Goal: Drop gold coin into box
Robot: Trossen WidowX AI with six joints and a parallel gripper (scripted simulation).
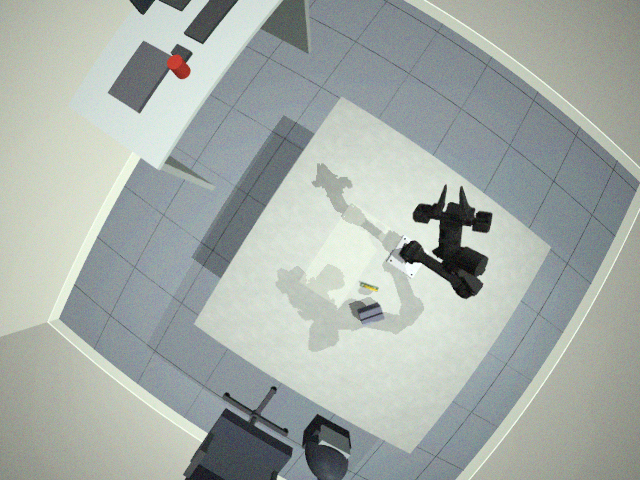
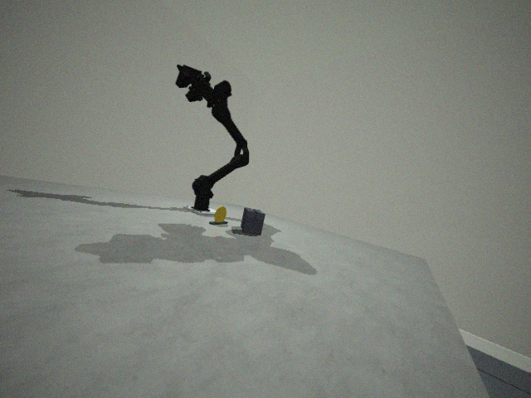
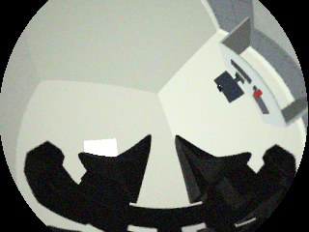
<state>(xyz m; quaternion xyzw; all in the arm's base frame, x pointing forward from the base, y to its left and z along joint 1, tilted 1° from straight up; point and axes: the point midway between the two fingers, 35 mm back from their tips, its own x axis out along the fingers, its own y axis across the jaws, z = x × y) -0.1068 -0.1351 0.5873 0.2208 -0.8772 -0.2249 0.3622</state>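
Now: gripper tip 580 mm above the gold coin, 350 mm short of it and 80 mm to the right of it.
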